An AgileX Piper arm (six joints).
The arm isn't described. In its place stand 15 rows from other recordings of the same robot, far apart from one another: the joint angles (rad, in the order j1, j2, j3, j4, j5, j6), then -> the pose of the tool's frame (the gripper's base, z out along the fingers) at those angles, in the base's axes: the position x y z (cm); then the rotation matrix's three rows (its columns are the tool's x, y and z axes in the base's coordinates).
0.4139 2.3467 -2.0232 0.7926 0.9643 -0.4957 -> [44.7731 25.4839 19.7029], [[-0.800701 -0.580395 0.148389], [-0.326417 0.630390 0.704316], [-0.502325 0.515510 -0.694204]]
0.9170 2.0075 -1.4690 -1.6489 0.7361 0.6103 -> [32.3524 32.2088 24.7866], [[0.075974 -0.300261 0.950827], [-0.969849 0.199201 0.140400], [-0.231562 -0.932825 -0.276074]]
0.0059 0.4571 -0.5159 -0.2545 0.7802 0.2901 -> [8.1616 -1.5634 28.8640], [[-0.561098 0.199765 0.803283], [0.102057 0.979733 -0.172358], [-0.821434 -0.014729 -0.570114]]
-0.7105 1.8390 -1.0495 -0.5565 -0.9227 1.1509 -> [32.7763 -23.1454 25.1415], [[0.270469 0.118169 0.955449], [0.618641 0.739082 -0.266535], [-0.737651 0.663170 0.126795]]
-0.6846 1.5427 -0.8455 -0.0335 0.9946 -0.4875 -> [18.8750 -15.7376 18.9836], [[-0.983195 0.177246 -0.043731], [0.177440 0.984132 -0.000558], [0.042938 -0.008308 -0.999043]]
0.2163 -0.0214 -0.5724 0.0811 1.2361 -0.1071 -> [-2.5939 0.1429 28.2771], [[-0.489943 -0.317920 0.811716], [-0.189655 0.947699 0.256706], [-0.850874 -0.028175 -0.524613]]
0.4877 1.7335 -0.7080 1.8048 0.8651 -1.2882 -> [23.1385 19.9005 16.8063], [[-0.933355 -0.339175 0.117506], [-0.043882 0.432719 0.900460], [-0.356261 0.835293 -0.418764]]
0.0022 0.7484 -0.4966 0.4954 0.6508 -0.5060 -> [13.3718 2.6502 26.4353], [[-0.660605 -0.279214 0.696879], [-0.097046 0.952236 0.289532], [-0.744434 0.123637 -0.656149]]
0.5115 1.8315 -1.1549 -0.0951 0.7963 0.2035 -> [30.6202 16.4797 17.5597], [[-0.913873 -0.355954 0.195277], [-0.356854 0.933619 0.031780], [-0.193627 -0.040642 -0.980233]]
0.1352 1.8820 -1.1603 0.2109 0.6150 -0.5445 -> [36.2803 6.0444 16.3674], [[-0.810247 -0.500994 0.304147], [-0.473792 0.865370 0.163266], [-0.344995 -0.011817 -0.938530]]
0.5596 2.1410 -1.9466 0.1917 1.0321 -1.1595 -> [39.4497 26.4671 25.3672], [[0.133665 -0.953807 0.269048], [-0.931929 -0.028625 0.361510], [-0.337110 -0.299055 -0.892706]]
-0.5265 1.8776 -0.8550 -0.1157 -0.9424 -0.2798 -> [33.2131 -18.3213 19.2133], [[-0.139991 0.395544 0.907716], [-0.311361 0.852653 -0.419569], [-0.939924 -0.341363 0.003794]]
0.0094 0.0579 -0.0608 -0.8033 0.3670 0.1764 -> [5.4915 -2.2983 20.7415], [[-0.277957 0.108690 0.954425], [-0.542094 0.802497 -0.249263], [-0.793016 -0.586672 -0.164139]]
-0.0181 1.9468 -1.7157 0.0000 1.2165 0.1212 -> [40.9868 -0.7419 26.8299], [[-0.968426 0.136184 0.208817], [0.138454 0.990362 -0.003780], [-0.207319 0.025251 -0.977947]]
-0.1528 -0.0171 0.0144 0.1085 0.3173 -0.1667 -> [5.3231 -0.5087 18.0841], [[-0.228285 0.105282 0.967885], [-0.029090 0.992954 -0.114870], [-0.973160 -0.054379 -0.223614]]
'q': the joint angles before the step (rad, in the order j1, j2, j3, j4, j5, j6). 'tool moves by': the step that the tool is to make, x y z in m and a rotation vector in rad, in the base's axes. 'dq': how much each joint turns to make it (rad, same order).
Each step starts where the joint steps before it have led.
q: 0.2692, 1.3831, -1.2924, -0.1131, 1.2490, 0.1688
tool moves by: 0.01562, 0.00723, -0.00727, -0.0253, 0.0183, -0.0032
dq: 0.0180, 0.0655, -0.0369, -0.0262, -0.0013, 0.0230
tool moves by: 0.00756, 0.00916, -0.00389, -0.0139, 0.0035, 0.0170
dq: 0.0274, 0.0358, -0.0217, -0.0158, -0.0049, 0.0123
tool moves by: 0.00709, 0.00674, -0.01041, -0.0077, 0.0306, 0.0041
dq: 0.0142, 0.0398, -0.0047, -0.0005, -0.0021, 0.0109
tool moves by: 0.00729, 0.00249, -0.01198, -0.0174, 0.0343, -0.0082
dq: 0.0022, 0.0398, 0.0000, -0.0081, 0.0000, 0.0117
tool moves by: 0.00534, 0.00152, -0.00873, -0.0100, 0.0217, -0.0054
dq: 0.0000, 0.0286, 0.0000, -0.0039, -0.0038, 0.0068
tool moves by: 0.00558, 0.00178, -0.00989, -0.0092, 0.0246, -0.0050
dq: 0.0000, 0.0316, 0.0000, -0.0019, -0.0044, 0.0063
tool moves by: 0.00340, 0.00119, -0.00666, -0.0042, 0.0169, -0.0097
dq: 0.0001, 0.0209, 0.0000, -0.0001, -0.0019, 0.0103
